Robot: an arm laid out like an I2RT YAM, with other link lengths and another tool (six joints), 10 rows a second.
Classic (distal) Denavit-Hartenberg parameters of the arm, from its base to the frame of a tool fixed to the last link. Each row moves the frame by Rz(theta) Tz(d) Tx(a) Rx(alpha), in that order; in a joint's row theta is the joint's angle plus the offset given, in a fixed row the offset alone. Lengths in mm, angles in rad.
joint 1: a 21.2; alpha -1.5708; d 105.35; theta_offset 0
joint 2: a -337.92; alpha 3.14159; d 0; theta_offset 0
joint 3: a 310.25; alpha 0; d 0; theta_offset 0.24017
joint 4: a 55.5; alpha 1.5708; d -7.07; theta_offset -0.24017
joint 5: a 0; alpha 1.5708; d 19.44; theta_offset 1.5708
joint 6: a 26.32; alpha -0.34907; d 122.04; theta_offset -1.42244
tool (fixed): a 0; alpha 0; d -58.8; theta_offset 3.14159
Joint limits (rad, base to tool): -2.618..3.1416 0..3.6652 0..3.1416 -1.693..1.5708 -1.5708..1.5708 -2.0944..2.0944
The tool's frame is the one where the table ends.
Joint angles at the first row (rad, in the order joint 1, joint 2, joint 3, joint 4, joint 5, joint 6):
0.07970 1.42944 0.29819 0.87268 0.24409 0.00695
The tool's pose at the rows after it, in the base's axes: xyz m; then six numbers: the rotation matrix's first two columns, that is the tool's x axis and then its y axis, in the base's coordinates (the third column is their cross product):
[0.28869, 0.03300, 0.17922, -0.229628, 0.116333, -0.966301, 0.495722, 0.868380, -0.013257]
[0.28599, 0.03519, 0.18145, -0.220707, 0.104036, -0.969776, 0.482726, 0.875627, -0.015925]
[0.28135, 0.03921, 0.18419, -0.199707, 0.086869, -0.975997, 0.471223, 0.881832, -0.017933]
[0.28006, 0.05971, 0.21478, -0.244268, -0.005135, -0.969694, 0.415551, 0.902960, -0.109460]
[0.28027, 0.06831, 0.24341, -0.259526, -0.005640, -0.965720, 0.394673, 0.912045, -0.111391]
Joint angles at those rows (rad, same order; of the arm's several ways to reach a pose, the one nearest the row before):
0.09109 1.41374 0.30162 0.85565 0.24479 -0.00694
0.09670 1.39970 0.29569 0.86056 0.23813 -0.01951
0.11215 1.38236 0.28320 0.88093 0.24389 -0.03613
0.18455 1.25565 0.36535 0.63546 0.27391 -0.10702
0.21686 1.18450 0.44350 0.46852 0.28267 -0.09591

